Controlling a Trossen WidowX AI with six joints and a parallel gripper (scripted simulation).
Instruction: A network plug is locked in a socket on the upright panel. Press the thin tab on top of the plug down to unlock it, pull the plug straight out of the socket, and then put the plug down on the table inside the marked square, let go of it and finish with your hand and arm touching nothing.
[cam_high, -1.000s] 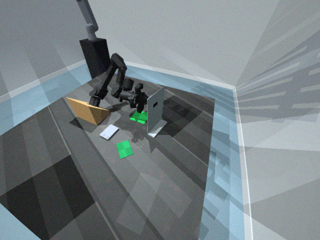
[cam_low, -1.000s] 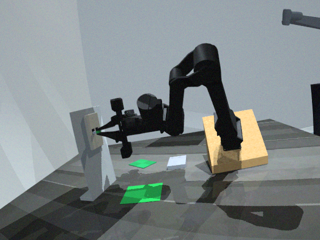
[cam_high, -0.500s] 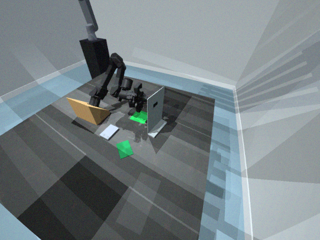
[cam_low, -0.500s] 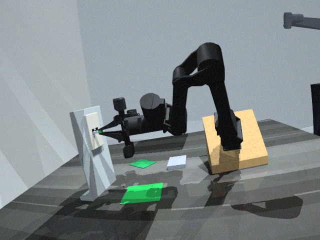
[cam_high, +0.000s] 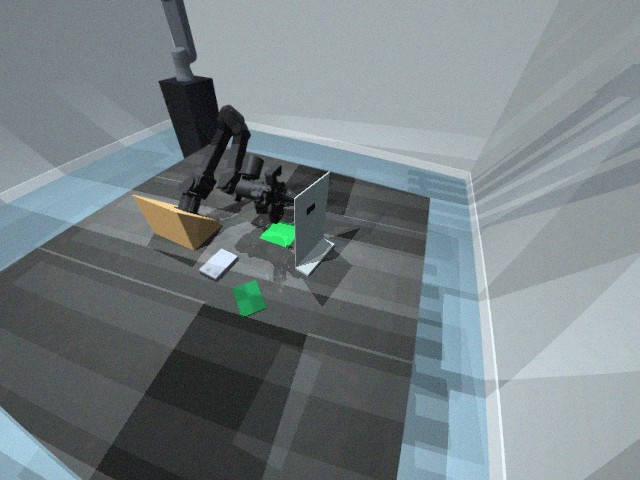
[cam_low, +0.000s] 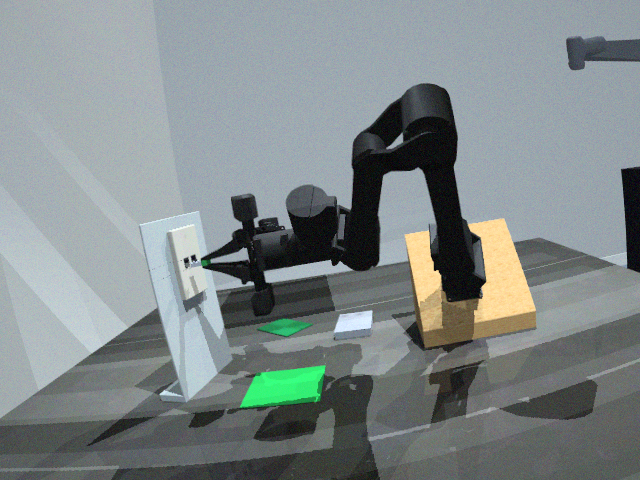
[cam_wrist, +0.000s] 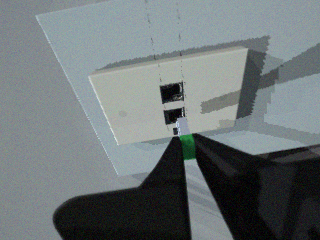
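Right now the grey panel is 80 mm below my gripper tip, 50 mm ahead of it and 10 mm to the right of it. Also, from my gripper tip: white network plug: right at my gripper tip.
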